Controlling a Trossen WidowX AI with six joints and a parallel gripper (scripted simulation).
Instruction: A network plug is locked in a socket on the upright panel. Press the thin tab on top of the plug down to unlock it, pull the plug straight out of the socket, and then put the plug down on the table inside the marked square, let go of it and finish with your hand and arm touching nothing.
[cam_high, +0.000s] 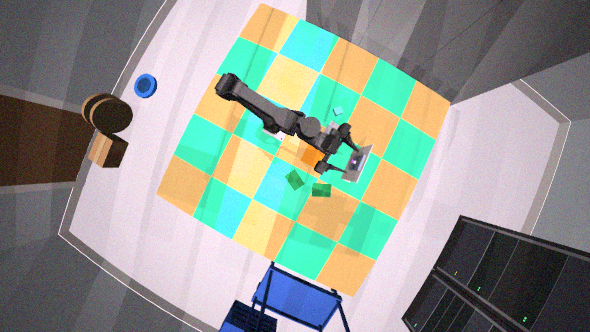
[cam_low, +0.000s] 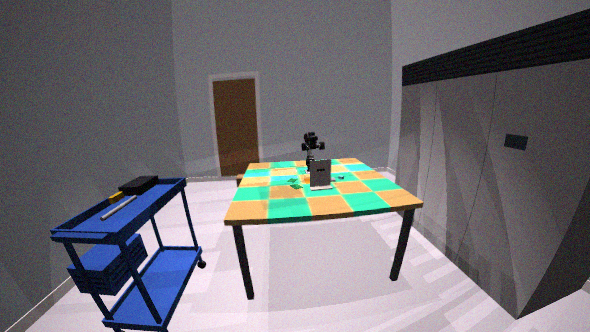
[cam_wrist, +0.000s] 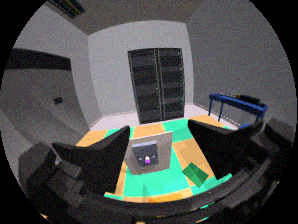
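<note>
Now: gripper tip 15 cm above the network plug, 6 cm short of it and 4 cm to the right of it. Round my gripper tip: grey upright panel 20 cm below, 8 cm ahead, 4 cm to the left.
</note>
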